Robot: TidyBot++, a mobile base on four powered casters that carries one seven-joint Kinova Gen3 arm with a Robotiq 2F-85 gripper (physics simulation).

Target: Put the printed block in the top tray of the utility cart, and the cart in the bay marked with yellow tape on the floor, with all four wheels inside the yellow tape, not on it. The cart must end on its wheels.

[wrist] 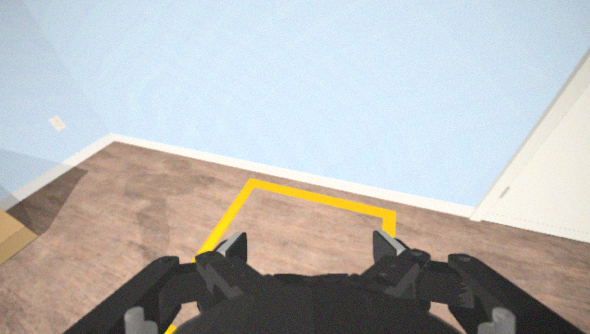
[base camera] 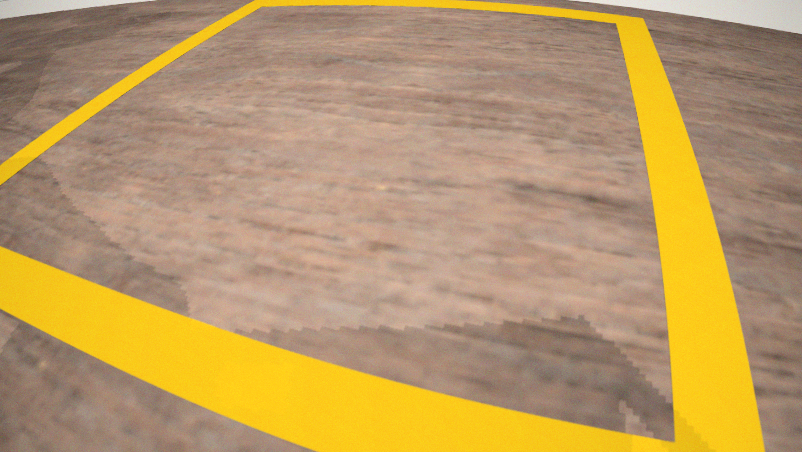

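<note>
The yellow tape (base camera: 673, 168) (wrist: 322, 199) marks a four-sided bay on the wood floor. In the base camera view it fills most of the picture, with its near strip running from the left edge down to the lower right and its left corner cut off. In the wrist view its far side and parts of its left and right sides show beyond my gripper (wrist: 309, 245), which hides the near part. My gripper is open, with nothing between its fingers, high above the floor. The utility cart and the printed block do not show in either view.
A blue wall (wrist: 300, 75) with a white baseboard (wrist: 350, 185) runs behind the bay. A tan cabinet corner (wrist: 15, 235) shows at the left edge, a wall outlet (wrist: 57, 123) above it. A white door (wrist: 555, 175) stands at the right. Shadows cross the floor (base camera: 393, 224).
</note>
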